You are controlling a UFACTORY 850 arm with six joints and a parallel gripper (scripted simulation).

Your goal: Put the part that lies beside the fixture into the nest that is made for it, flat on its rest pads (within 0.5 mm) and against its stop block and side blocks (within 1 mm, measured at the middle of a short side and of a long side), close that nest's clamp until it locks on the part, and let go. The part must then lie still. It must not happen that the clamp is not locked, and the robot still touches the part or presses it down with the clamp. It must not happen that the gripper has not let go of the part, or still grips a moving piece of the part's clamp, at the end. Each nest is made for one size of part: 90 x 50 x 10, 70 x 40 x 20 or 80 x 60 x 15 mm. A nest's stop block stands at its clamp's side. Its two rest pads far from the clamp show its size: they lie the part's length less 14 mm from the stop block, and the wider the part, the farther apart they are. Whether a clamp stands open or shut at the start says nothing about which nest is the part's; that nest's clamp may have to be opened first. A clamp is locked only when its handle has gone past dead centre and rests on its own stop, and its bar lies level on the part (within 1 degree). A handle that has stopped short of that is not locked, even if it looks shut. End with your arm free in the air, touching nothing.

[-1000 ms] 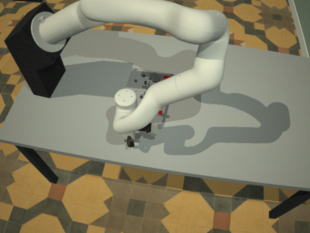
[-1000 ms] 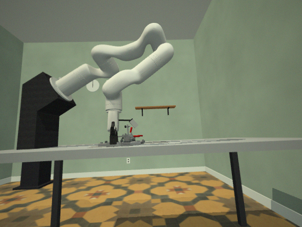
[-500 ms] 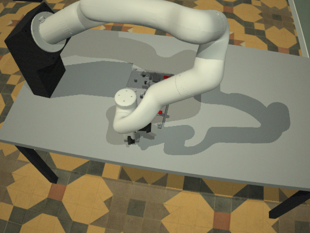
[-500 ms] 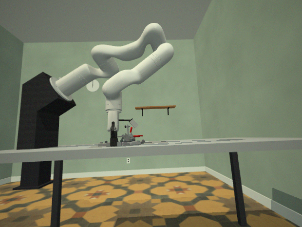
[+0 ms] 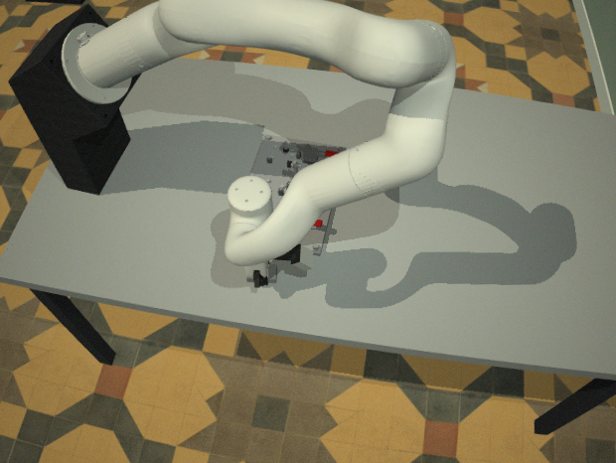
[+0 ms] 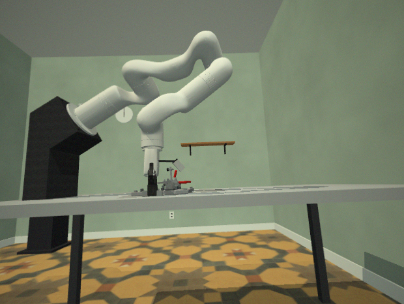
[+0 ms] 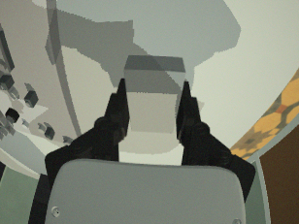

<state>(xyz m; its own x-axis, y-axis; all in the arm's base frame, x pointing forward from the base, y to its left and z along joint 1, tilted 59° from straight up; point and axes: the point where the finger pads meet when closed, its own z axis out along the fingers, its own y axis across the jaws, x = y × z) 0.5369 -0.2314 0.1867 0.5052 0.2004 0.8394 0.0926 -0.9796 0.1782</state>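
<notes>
My hand is 26 cm to the right of the grey fixture plate and 1 cm above it. The rest, counted from my hand: grey block part: 1 cm below.
</notes>
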